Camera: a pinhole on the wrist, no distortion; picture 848 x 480 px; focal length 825.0 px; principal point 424.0 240.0 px. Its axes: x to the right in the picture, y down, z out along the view. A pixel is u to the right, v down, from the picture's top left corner.
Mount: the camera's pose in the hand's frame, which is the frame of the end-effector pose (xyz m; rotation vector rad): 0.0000 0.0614 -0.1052 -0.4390 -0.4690 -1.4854
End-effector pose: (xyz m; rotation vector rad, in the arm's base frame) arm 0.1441 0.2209 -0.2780 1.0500 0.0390 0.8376
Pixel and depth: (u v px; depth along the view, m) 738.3 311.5 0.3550
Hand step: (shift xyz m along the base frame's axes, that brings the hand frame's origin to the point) 0.0396 -0.1506 0.2608
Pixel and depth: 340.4 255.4 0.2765
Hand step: -0.0975 -0.0312 0.2405
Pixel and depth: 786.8 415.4 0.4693
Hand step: 0.1380 -0.2078 0.3604
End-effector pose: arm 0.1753 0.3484 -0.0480 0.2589 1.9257 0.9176
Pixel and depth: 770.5 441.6 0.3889
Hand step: 0.1838 0.2980 -0.0426
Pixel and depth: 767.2 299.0 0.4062
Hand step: 0.2323 0.2731 -0.0012
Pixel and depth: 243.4 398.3 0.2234
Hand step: -0.0161 0.2029 0.1191
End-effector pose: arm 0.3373 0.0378 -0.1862 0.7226 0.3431 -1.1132
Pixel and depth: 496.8 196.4 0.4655
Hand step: 0.2089 -0.1123 0.3438
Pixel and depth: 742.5 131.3 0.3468
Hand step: 0.0779 -0.1050 0.2667
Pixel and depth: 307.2 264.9 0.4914
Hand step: 0.3251 -0.0834 0.3329
